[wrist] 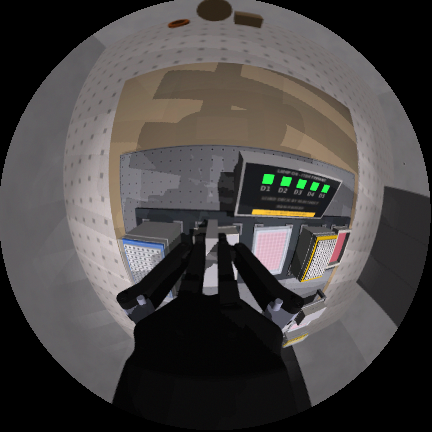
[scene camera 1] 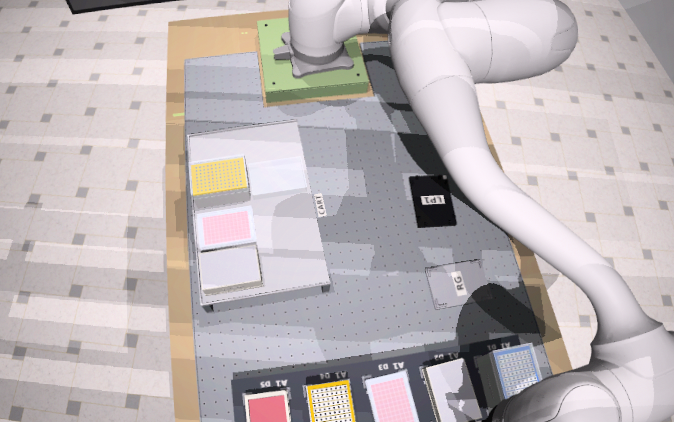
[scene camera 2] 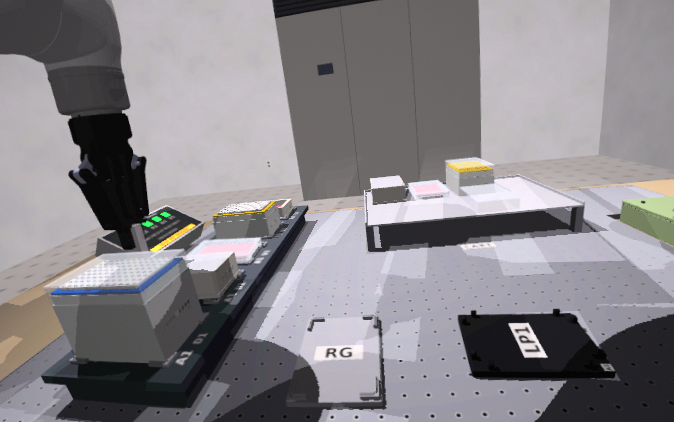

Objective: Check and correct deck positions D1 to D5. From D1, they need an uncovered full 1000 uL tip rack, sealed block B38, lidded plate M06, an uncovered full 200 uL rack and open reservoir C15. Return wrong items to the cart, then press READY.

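Seen in the pictures: gripper, fingertip midpoint: (wrist: 212,227); arm's base, link origin: (scene camera 1: 316,51).
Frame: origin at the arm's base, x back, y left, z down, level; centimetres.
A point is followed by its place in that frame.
Observation:
My gripper (scene camera 2: 133,240) (wrist: 212,227) @(x -107.8, y 2.1, z -6.1 cm) is shut and empty, fingertips down at the left end of the status panel (scene camera 2: 166,224) @(x -112.1, y -14.8, z -7.8 cm) (wrist: 287,189) @(x -113.7, y -10.1, z -8.4 cm), just behind D1. The panel shows five green lamps and a yellow bar. On the deck, D1 holds a blue-rimmed tip rack (scene camera 1: 516,370) @(x -99.9, y 13.8, z -11.5 cm) (scene camera 2: 118,272) @(x -100.3, y 15.9, z -11.4 cm) (wrist: 142,255) @(x -105.7, y 13.2, z -11.4 cm). D2 holds a grey block (scene camera 1: 451,393) @(x -100.0, y 1.5, z -5.5 cm) (scene camera 2: 212,272) @(x -94.2, y 6.3, z -5.6 cm). D3 holds a pink plate (scene camera 1: 391,397) @(x -97.1, y -10.0, z -3.0 cm) (scene camera 2: 226,248) @(x -98.0, y -9.3, z -3.0 cm) (wrist: 271,245) @(x -101.3, y -10.1, z -3.1 cm). D4 holds a yellow-rimmed rack (scene camera 1: 330,402) @(x -94.8, y -22.5, z -7.5 cm) (scene camera 2: 246,213) @(x -95.7, y -18.6, z -7.0 cm) (wrist: 320,255) @(x -98.7, y -22.0, z -7.5 cm). D5 holds a red reservoir (scene camera 1: 267,406) @(x -92.1, y -34.6, z -2.6 cm) (scene camera 2: 284,206) @(x -89.9, y -31.9, z -4.0 cm) (wrist: 341,245) @(x -95.5, y -38.1, z -2.8 cm).
The cart (scene camera 1: 282,150) (scene camera 2: 509,199) carries a yellow rack (scene camera 1: 218,174) @(x -41.1, y -34.1, z -9.2 cm) (scene camera 2: 468,174) @(x -43.3, y -28.0, z -7.5 cm), a pink plate (scene camera 1: 226,227) @(x -52.0, y -35.0, z -3.8 cm) (scene camera 2: 428,189) @(x -52.2, y -32.0, z -3.8 cm) and a grey block (scene camera 1: 228,268) @(x -62.8, y -36.1, z -6.4 cm) (scene camera 2: 388,188) @(x -62.9, y -29.6, z -5.9 cm). The black LP1 pad (scene camera 1: 432,201) @(x -54.5, y 16.5, z 2.8 cm) (scene camera 2: 528,342) @(x -54.2, y 17.4, z 2.8 cm) and the grey RG pad (scene camera 1: 455,284) @(x -76.7, y 14.1, z 3.0 cm) (scene camera 2: 339,354) @(x -76.6, y 15.4, z 3.0 cm) lie mid-table. My arm arches over the right side.

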